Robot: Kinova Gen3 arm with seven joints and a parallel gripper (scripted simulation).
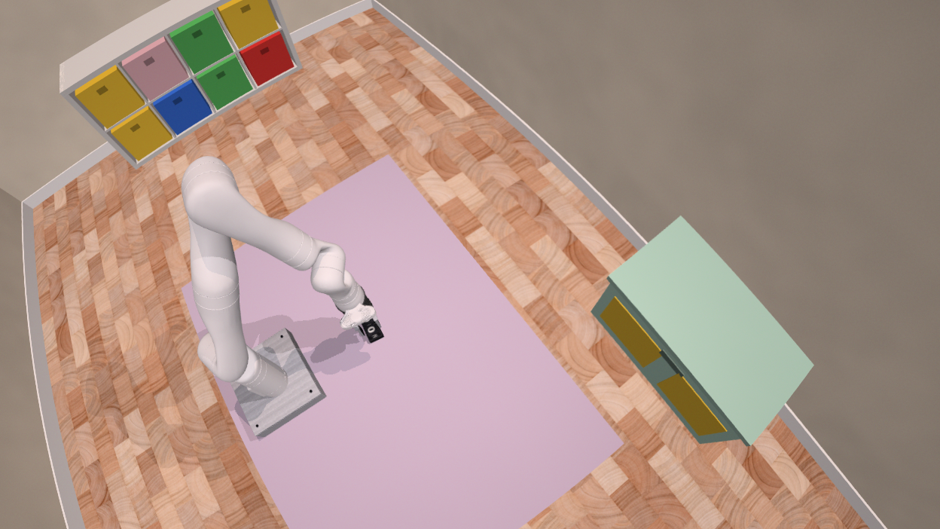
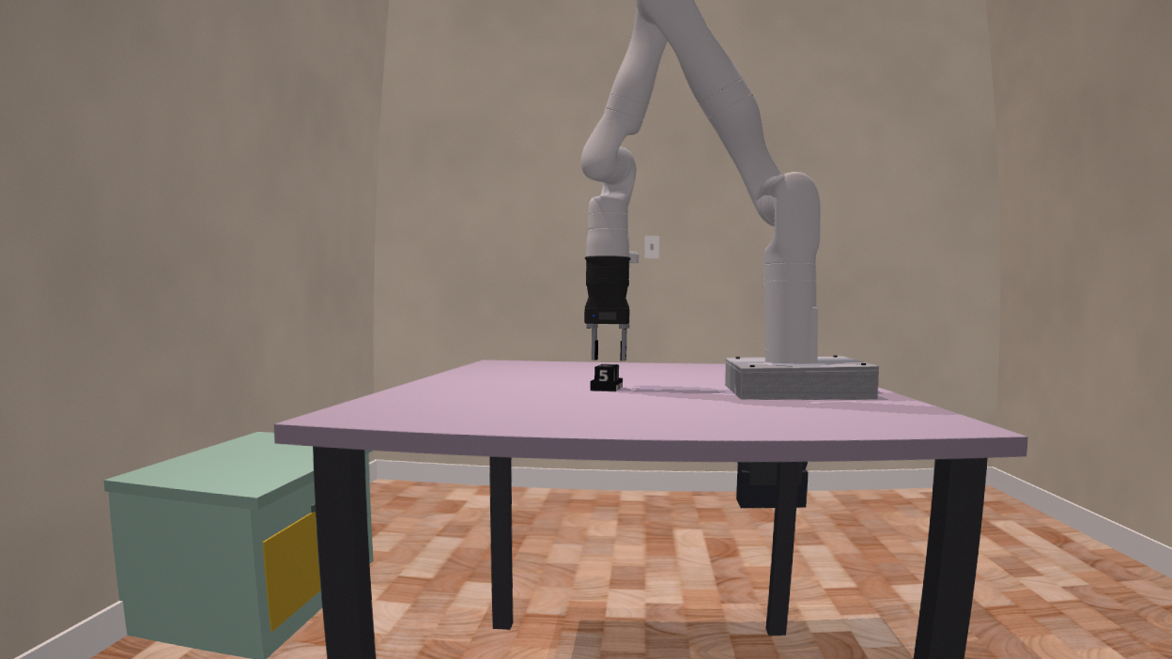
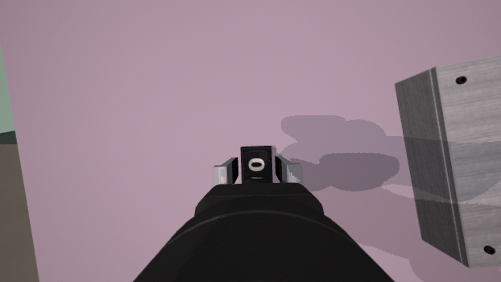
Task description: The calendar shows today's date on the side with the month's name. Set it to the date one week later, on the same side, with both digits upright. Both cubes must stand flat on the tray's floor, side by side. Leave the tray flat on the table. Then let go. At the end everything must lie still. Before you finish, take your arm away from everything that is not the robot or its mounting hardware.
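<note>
Right now the cube is 4 cm below my hand. Also, from my hand: black calendar tray 2 cm to the left, 6 cm below.
</note>
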